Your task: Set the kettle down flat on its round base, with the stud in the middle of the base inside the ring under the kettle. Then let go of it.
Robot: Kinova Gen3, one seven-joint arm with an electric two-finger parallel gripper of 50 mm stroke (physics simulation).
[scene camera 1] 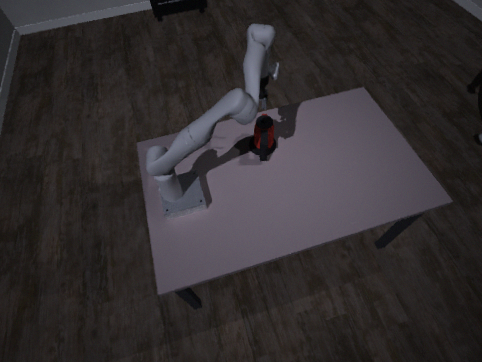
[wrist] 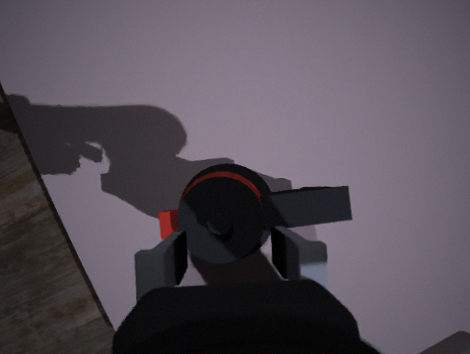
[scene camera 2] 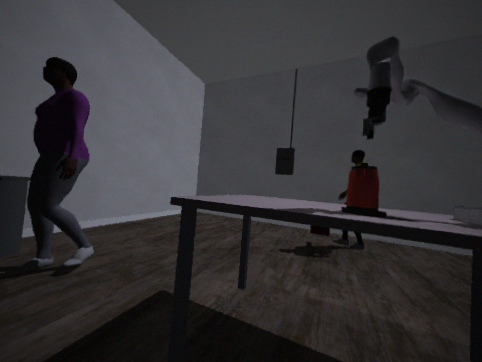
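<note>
The red kettle (scene camera 1: pixel 258 136) (scene camera 2: pixel 363 187) (wrist: pixel 222 200) with a black lid stands upright on its round black base (scene camera 1: pixel 271 146) (scene camera 2: pixel 364 211). No gap or tilt shows between them in the scene camera 2 view. Its dark handle (scene camera 1: pixel 263 154) (wrist: pixel 315 206) points toward scene camera 1, and its red spout (wrist: pixel 168 224) is on the opposite side. The stud and the ring are hidden under the kettle. My gripper (scene camera 1: pixel 264 105) (scene camera 2: pixel 368 136) (wrist: pixel 229 247) is open and empty, pointing down above the lid knob (wrist: pixel 219 226), with a visible gap in the scene camera 2 view.
The base stands on the pink table (scene camera 1: pixel 320 190) (scene camera 2: pixel 240 201) (wrist: pixel 350 100), near its far edge in the scene camera 1 view. The arm's mounting block (scene camera 1: pixel 185 206) is to the left there. Two people (scene camera 2: pixel 62 125) (scene camera 2: pixel 357 157) are on the floor around the table.
</note>
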